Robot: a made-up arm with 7 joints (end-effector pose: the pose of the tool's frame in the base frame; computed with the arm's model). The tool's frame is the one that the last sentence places. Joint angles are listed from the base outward.
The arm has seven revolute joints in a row. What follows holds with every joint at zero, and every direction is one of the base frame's.
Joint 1 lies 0.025 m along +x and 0.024 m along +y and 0.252 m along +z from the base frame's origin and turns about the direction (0.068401, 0.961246, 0.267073).
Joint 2 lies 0.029 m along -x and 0.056 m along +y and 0.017 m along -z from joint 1 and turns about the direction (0.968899, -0.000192, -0.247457).
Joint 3 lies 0.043 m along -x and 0.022 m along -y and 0.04 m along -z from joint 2 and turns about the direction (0.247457, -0.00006, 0.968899).
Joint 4 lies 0.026 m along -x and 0.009 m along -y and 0.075 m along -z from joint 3 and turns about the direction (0.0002, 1, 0.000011).
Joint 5 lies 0.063 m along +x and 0.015 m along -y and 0.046 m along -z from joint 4 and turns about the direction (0.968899, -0.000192, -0.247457).
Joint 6 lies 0.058 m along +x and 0.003 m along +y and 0.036 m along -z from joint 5 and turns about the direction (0.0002, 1, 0.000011).
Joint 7 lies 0.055 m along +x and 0.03 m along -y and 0.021 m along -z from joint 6 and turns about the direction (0.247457, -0.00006, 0.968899).
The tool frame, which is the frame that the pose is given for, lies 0.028 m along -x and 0.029 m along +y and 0.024 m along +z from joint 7; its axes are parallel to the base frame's.
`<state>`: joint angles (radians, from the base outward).
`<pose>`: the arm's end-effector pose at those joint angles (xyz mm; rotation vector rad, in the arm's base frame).
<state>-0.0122 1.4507 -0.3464 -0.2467 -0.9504 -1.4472 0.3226</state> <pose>44.6 185.6 112.7 -0.1567 -1.1700 -0.2868</pose>
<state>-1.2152 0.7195 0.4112 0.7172 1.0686 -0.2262 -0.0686</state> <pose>280.9 190.3 176.1 1.4017 -0.4601 0.2920</pose>
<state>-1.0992 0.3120 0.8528 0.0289 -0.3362 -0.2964 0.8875</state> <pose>231.3 122.9 212.4 -0.7834 -1.2349 1.4409</pose>
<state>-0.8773 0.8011 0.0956 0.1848 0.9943 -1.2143 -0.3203</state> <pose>212.9 133.1 161.4 1.9192 -1.1438 -1.0956</pose>
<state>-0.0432 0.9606 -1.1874 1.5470 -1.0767 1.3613 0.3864</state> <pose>-134.9 305.0 89.5 1.1494 2.6627 1.1764</pose>
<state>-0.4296 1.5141 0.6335 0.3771 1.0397 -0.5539 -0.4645</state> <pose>129.0 273.5 271.4 2.3234 0.2349 -0.1446</pose>
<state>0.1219 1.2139 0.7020 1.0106 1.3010 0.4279 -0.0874</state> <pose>-36.9 352.4 156.9 1.9256 1.6090 0.5695</pose>
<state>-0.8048 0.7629 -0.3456 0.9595 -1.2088 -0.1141 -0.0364</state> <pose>194.4 199.0 13.5 -0.2660 -0.0516 0.3298</pose>
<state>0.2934 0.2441 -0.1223 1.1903 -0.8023 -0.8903 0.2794</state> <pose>-160.8 85.8 15.2 0.2379 0.5168 0.9499</pose>
